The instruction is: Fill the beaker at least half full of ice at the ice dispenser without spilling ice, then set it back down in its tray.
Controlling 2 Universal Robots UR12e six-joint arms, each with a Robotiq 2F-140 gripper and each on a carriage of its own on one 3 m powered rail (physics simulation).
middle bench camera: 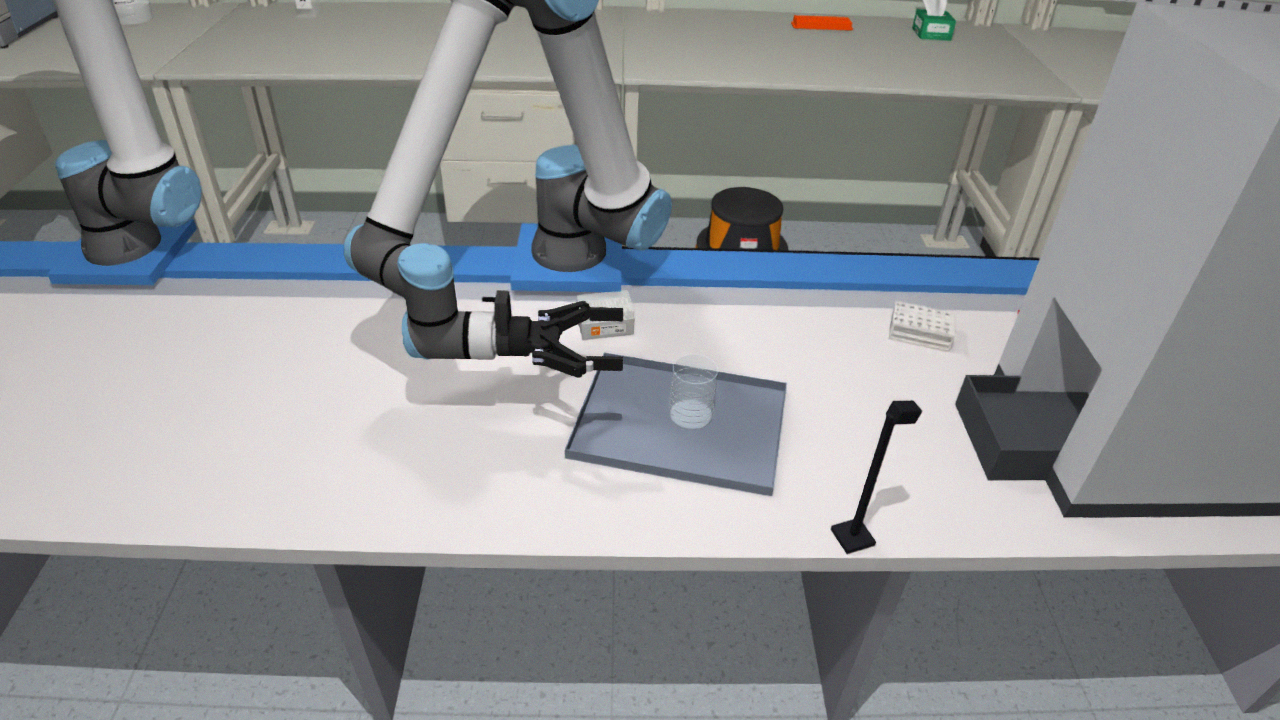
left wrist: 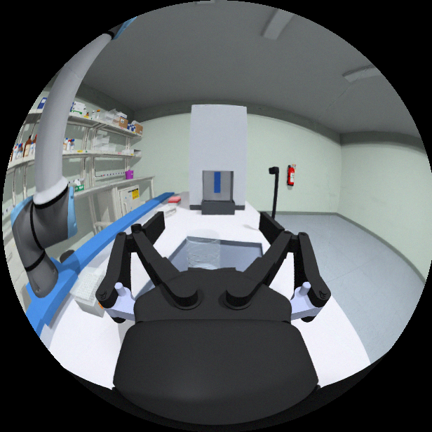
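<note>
A clear glass beaker (middle bench camera: pixel 693 394) (left wrist: pixel 203 250) stands upright in the grey-blue tray (middle bench camera: pixel 742 452) (left wrist: pixel 245 250); no ice is visible in it. My left gripper (middle bench camera: pixel 608 339) (left wrist: pixel 211 220) is open with nothing between its fingers. It points level towards the dispenser, above the bench at the tray's left edge in the middle bench view, short of the beaker. The tall grey ice dispenser (middle bench camera: pixel 1172 313) (left wrist: pixel 218 135) stands at the right of the middle bench view, with a black catch tray (middle bench camera: pixel 1024 443) (left wrist: pixel 218 207) at its foot. My right gripper does not show.
A black stand (middle bench camera: pixel 872 474) (left wrist: pixel 275 195) rises between tray and dispenser, near the front edge. A white box (middle bench camera: pixel 608 324) (left wrist: pixel 90 295) sits behind the left gripper, and a white rack (middle bench camera: pixel 921 326) (left wrist: pixel 166 212) farther right. The blue rail (middle bench camera: pixel 805 268) runs along the back.
</note>
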